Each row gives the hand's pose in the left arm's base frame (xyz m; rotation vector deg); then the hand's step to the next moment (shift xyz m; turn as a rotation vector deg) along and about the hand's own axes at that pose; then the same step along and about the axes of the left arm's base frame.
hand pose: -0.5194 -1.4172 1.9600 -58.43 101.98 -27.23
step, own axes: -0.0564 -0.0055 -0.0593 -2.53 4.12 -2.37
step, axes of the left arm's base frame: -0.0418 0.0351 0.0613 -3.47 4.09 -0.46
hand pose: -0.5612 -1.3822 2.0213 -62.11 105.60 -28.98
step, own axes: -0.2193 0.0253 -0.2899 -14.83 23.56 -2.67
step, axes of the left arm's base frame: -0.2172 0.1712 0.2372 -10.40 24.73 -7.89
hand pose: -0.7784 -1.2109 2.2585 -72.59 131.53 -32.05
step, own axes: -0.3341 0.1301 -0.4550 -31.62 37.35 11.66
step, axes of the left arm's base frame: -0.1881 0.4101 0.3633 -3.63 44.14 -23.85
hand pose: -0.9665 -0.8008 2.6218 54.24 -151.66 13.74
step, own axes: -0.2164 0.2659 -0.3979 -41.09 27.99 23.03
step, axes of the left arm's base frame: 0.0830 0.4347 0.2829 6.54 39.55 -37.35
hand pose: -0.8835 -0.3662 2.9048 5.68 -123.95 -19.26
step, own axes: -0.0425 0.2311 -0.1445 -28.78 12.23 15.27
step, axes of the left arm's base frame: 0.1547 0.2008 0.1089 4.88 20.45 -27.73
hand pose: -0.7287 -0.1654 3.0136 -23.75 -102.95 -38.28
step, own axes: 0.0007 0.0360 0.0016 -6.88 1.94 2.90
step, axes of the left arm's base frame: 0.0195 0.0290 0.0088 1.16 3.65 -6.69
